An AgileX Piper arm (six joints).
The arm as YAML. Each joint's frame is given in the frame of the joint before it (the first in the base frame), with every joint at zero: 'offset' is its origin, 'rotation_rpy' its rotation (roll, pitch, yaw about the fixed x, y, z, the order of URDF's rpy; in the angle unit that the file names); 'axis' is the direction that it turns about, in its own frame. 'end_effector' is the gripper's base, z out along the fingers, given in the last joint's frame.
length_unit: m
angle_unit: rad
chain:
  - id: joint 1
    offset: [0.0, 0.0, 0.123]
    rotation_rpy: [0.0, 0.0, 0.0]
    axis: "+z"
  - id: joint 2
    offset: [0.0, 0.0, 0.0]
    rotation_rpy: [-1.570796, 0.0, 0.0]
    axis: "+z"
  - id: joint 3
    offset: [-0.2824, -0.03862, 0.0]
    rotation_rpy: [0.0, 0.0, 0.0]
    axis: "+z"
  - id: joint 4
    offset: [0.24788, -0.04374, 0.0]
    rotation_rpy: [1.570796, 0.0, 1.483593]
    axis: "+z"
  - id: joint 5
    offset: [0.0, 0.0, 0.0]
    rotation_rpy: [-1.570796, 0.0, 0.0]
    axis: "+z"
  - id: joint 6
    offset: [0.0, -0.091, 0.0]
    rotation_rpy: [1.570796, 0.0, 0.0]
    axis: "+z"
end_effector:
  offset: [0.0, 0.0, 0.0]
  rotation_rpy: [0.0, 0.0, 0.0]
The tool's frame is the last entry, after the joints.
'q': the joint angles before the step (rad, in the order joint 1, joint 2, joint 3, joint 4, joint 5, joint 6). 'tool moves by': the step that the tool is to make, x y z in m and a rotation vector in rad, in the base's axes. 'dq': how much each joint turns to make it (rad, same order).
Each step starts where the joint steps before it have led.
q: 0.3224 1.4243 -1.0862 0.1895 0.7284 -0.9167
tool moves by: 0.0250 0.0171 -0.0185 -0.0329 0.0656 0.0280
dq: 0.0276 0.1321 -0.0803 -0.0157 0.0203 0.0088
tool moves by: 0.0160 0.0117 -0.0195 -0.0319 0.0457 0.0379
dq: 0.0165 0.0955 -0.0446 -0.0039 0.0058 -0.0221
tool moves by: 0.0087 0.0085 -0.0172 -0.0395 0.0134 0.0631
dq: 0.0155 0.0631 -0.0159 -0.0089 -0.0146 -0.0521
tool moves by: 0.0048 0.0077 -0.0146 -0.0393 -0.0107 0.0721
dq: 0.0183 0.0442 -0.0010 -0.0159 -0.0328 -0.0574
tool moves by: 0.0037 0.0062 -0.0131 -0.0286 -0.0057 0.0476
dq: 0.0146 0.0383 0.0000 -0.0149 -0.0296 -0.0329
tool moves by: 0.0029 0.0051 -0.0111 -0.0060 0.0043 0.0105
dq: 0.0101 0.0324 -0.0002 -0.0010 -0.0258 -0.0031
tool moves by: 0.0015 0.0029 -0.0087 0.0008 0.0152 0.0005
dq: 0.0042 0.0241 0.0003 0.0103 -0.0107 -0.0030
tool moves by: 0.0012 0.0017 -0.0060 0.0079 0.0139 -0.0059
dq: 0.0005 0.0170 -0.0002 0.0176 -0.0071 -0.0040
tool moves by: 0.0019 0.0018 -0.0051 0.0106 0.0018 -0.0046
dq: 0.0004 0.0154 -0.0002 0.0174 -0.0175 -0.0073
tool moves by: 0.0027 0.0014 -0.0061 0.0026 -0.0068 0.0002
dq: 0.0005 0.0181 0.0002 0.0056 -0.0253 -0.0070
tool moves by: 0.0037 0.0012 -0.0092 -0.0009 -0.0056 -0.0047
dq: -0.0001 0.0266 -0.0001 0.0002 -0.0318 -0.0002
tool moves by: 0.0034 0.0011 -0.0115 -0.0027 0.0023 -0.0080
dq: 0.0000 0.0319 0.0002 0.0002 -0.0297 0.0039
